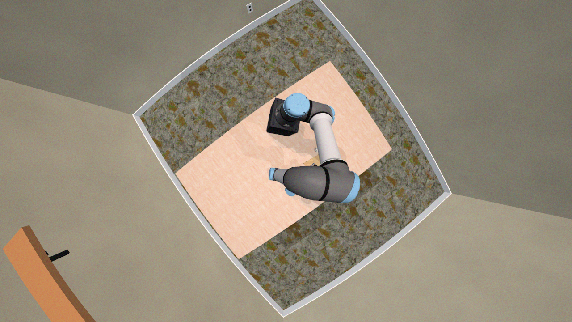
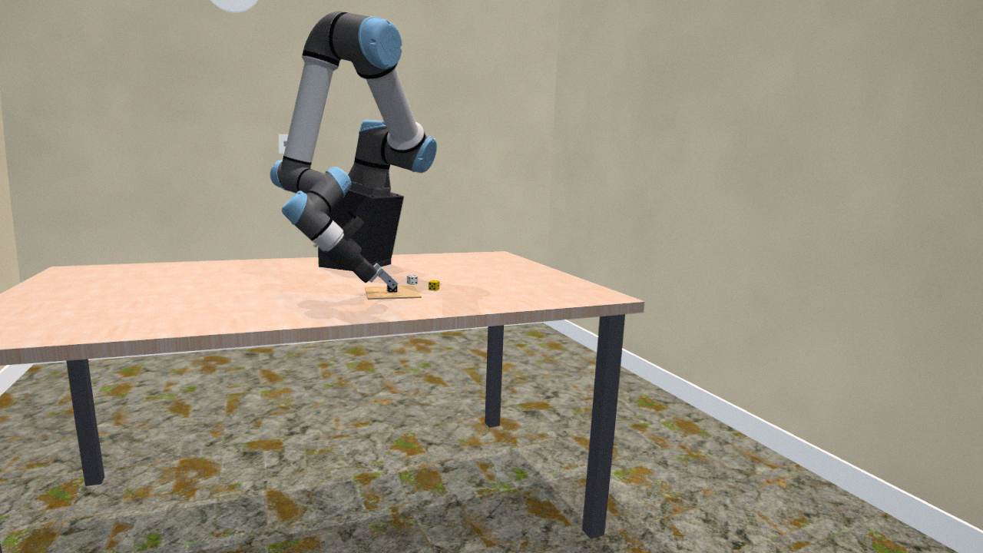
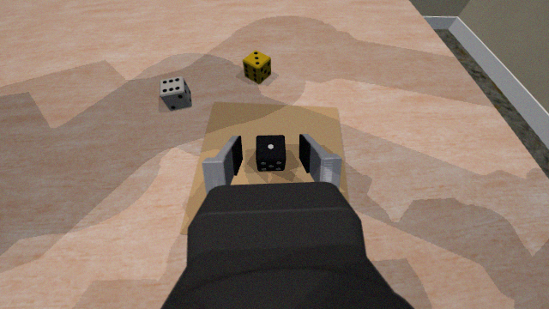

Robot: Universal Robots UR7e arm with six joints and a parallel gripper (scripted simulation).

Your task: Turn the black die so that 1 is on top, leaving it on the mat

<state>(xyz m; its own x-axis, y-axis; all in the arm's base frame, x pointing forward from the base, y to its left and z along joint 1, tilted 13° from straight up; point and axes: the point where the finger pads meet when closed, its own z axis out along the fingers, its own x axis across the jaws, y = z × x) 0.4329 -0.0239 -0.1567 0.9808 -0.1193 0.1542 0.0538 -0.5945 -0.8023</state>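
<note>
The black die lies 20 mm below my hand and 10 mm to the left of it. From my hand the other things lie so: tan mat 30 mm below, 10 mm to the left; then white die 100 mm to the left, 90 mm behind, 20 mm below; then yellow die 130 mm to the left, 20 mm below.
</note>
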